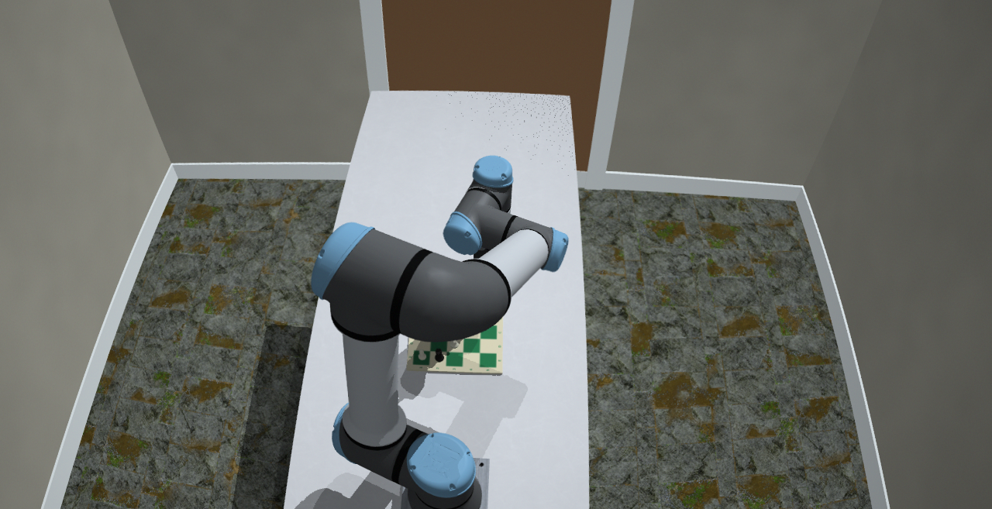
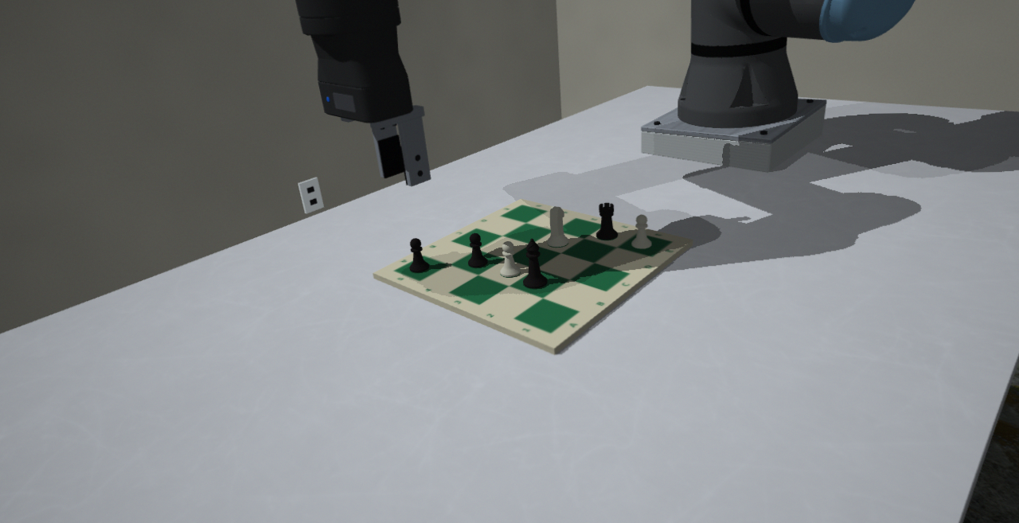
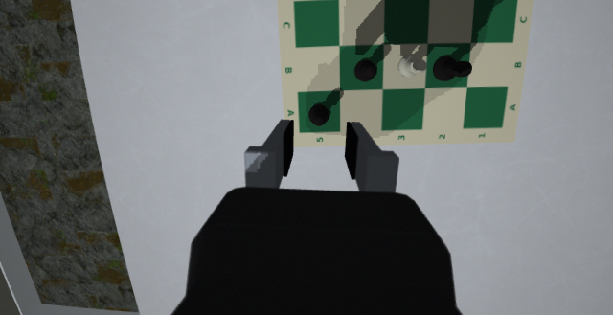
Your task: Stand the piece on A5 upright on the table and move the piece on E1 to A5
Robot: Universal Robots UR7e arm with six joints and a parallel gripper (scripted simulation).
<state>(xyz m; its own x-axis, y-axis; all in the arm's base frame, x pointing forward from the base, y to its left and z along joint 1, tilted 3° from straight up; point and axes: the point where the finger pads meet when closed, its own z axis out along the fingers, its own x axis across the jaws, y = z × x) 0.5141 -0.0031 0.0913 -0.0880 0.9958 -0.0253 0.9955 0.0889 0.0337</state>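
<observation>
Right now my hand is 11 cm above the chessboard, 9 cm past it and 6 cm to the right of it. Also, from my hand: white knight (13 cm behind, 9 cm below, 6 cm to the left).
</observation>
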